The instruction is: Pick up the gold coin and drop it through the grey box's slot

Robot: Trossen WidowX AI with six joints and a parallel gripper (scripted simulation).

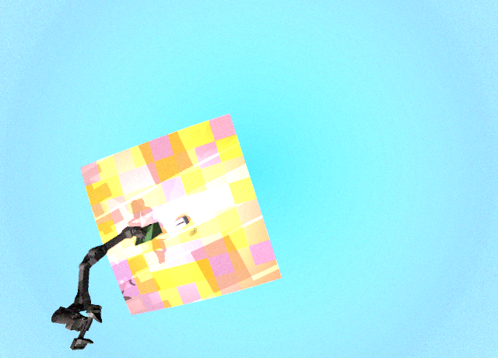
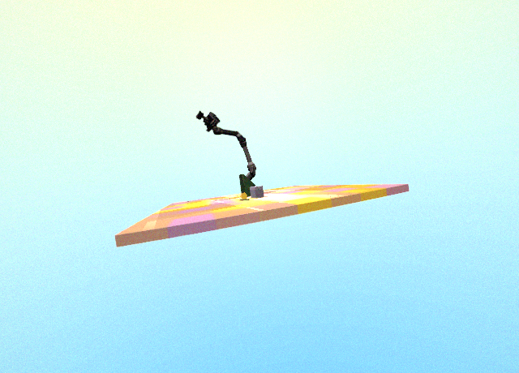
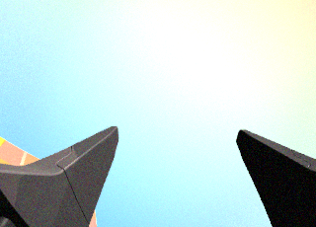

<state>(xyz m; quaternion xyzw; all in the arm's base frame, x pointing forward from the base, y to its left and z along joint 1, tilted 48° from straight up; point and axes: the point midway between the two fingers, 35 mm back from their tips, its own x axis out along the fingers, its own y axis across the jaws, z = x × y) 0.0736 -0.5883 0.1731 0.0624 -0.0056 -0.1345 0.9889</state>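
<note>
Right now my gripper tip is 67 cm above the coin, 31 cm short of it and 20 cm to the right of it.
</note>
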